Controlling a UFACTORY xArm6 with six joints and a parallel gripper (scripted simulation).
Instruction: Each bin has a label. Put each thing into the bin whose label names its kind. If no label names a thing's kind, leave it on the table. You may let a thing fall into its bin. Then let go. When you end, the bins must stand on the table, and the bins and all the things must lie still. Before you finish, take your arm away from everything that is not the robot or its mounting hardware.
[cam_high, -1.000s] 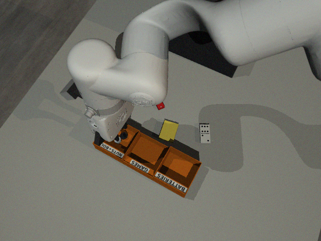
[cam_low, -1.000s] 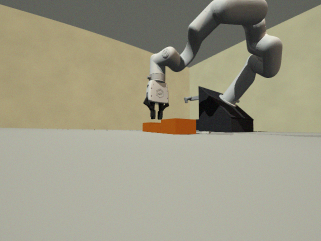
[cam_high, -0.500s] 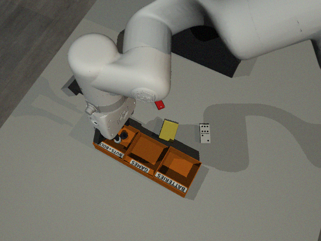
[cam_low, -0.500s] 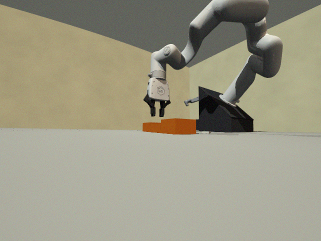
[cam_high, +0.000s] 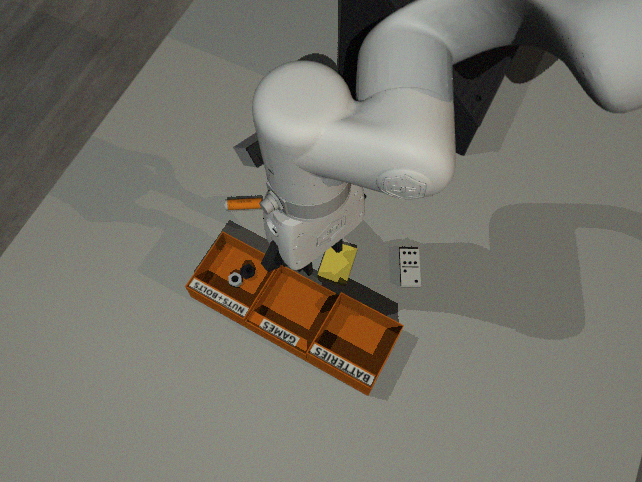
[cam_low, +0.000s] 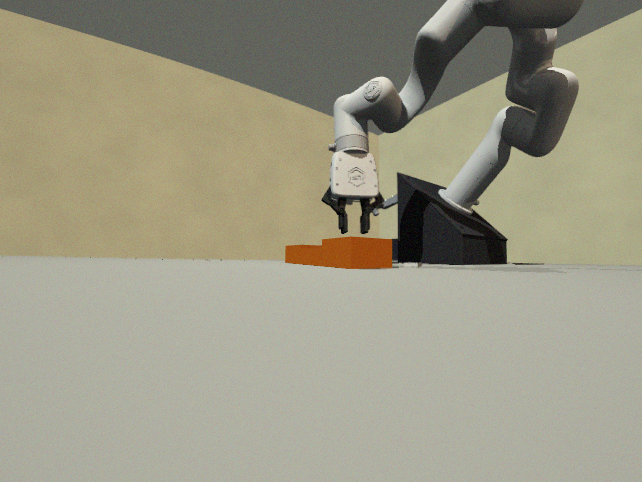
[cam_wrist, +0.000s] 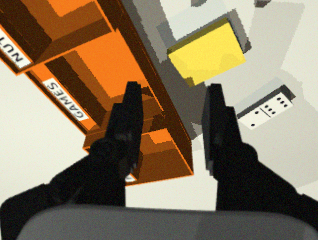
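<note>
Now: hand 6 cm past the white domino, 10 cm to the right of it and 8 cm above it. The rest, counted from my hand: silver nut (6 cm ahead, 8 cm to the right, 7 cm below); then black hex nut (4 cm ahead, 8 cm to the right, 7 cm below); then yellow block (2 cm behind, 2 cm to the left, 8 cm below).
</note>
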